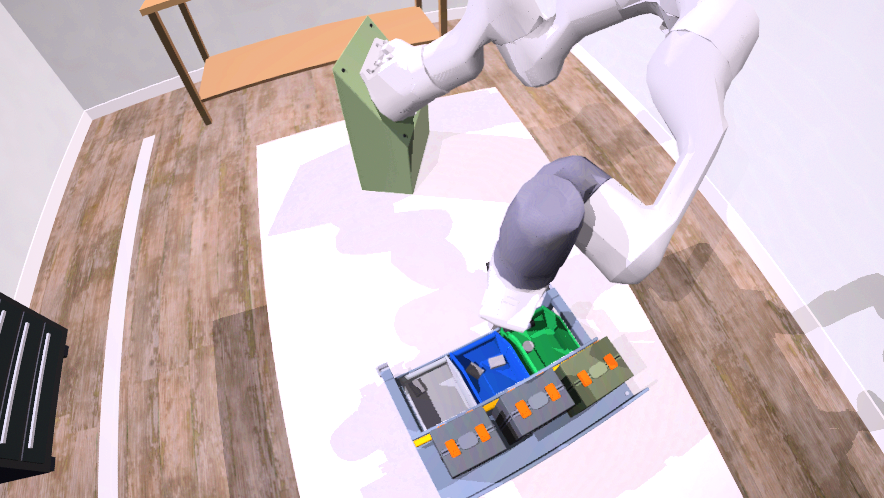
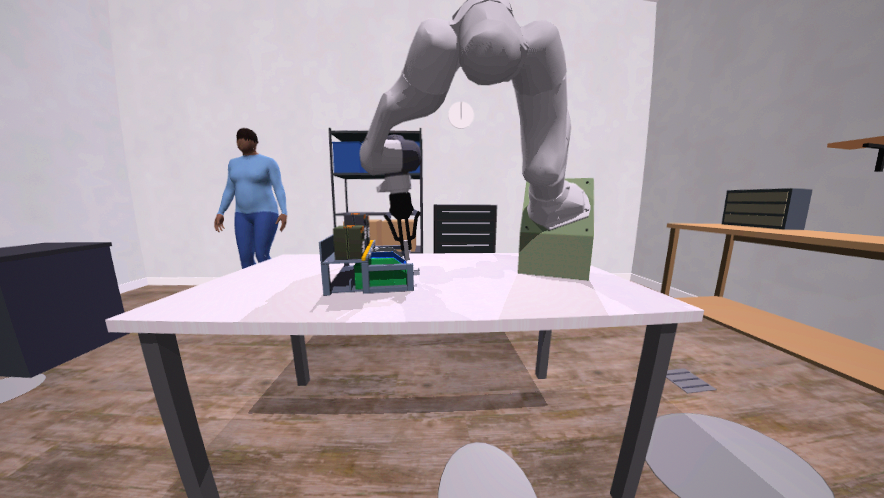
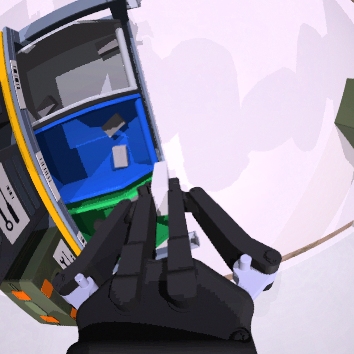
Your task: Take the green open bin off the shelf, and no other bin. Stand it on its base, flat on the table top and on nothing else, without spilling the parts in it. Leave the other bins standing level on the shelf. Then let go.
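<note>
The green open bin (image 1: pixel 556 341) (image 2: pixel 389 277) (image 3: pixel 100 203) sits level in the end slot of the shelf (image 1: pixel 482 479) (image 2: pixel 326 281), with a round grey part (image 1: pixel 528 346) in it. My gripper (image 2: pixel 406 250) (image 3: pixel 162 172) points down with its fingers together, shut, at the green bin's open-side rim near the blue bin. The fingers hide that stretch of rim, and I see nothing clearly held between them. The blue bin (image 1: pixel 507 378) (image 3: pixel 95 145) with small parts stands beside it, then the grey bin (image 1: pixel 442 389) (image 3: pixel 82 82). Both look level on the shelf.
An olive case (image 1: pixel 596 384) (image 3: pixel 40 265) and two dark cases (image 1: pixel 538 415) (image 1: pixel 467 456) stand on the shelf's upper level behind the bins. The green robot base (image 1: pixel 377 148) (image 2: pixel 553 254) stands on the table top (image 1: pixel 321 309) (image 2: pixel 494 309), away from the bins.
</note>
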